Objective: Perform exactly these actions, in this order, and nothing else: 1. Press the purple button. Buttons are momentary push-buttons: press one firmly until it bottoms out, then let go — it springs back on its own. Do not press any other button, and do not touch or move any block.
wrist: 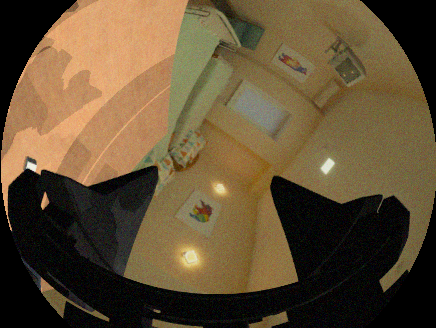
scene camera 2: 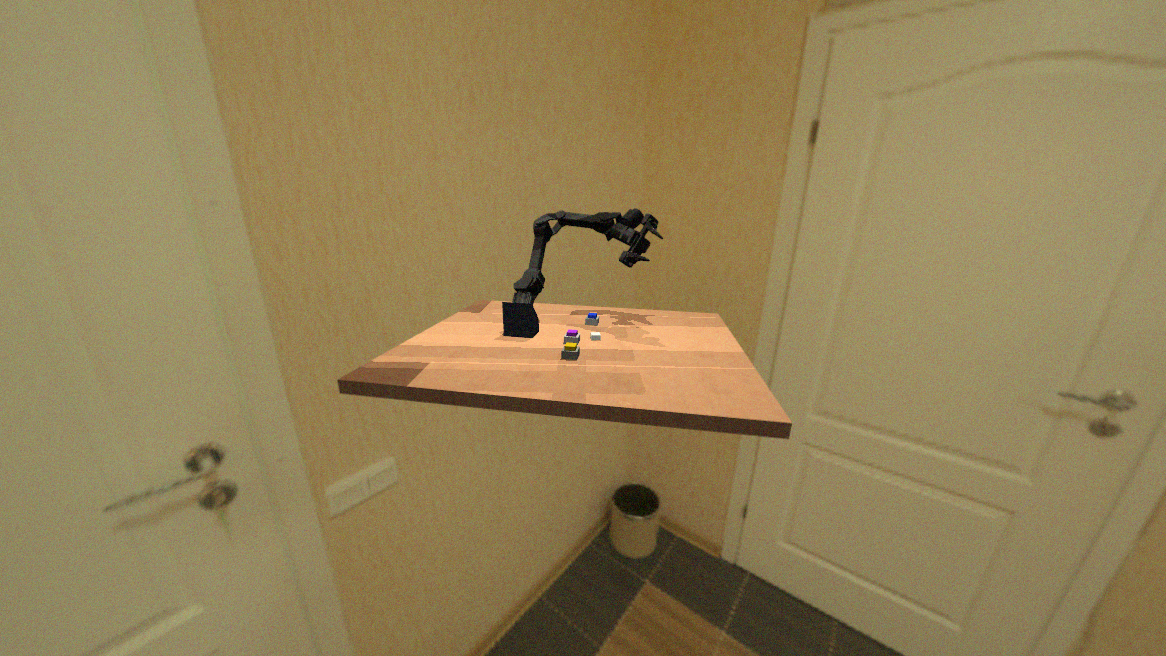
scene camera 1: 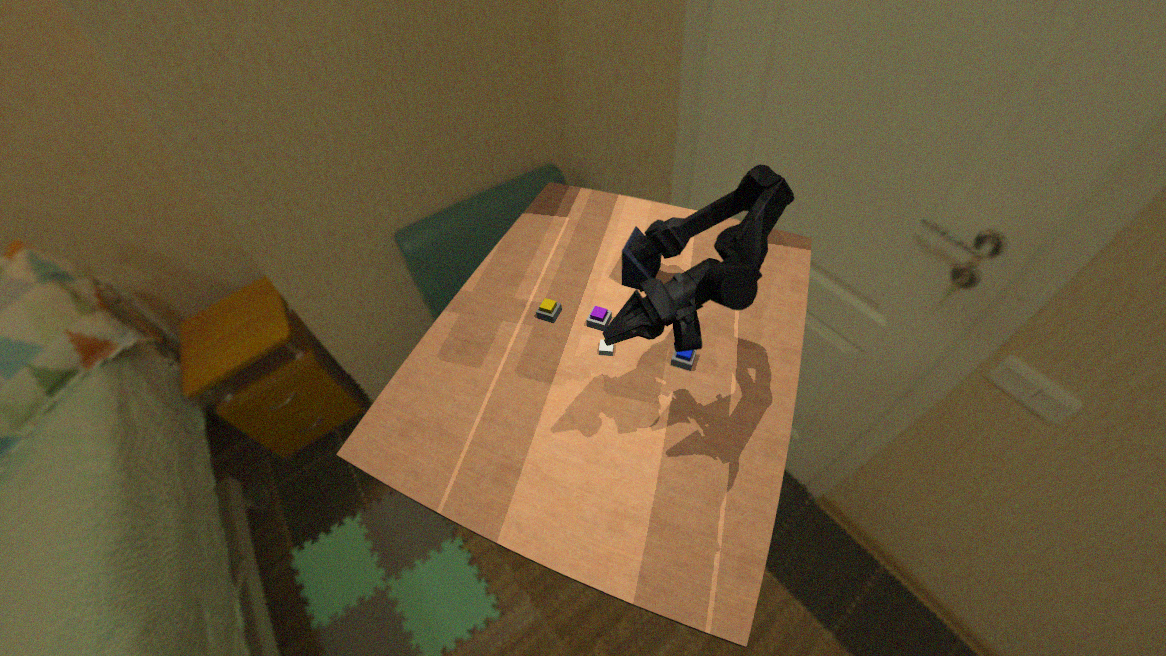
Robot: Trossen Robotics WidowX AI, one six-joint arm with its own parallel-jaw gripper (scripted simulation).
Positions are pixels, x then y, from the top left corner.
Labels:
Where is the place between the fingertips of the gripper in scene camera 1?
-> At 604, 339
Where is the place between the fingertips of the gripper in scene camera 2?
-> At 655, 249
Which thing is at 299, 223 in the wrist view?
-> The gripper.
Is the gripper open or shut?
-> Open.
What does the gripper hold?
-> Nothing.

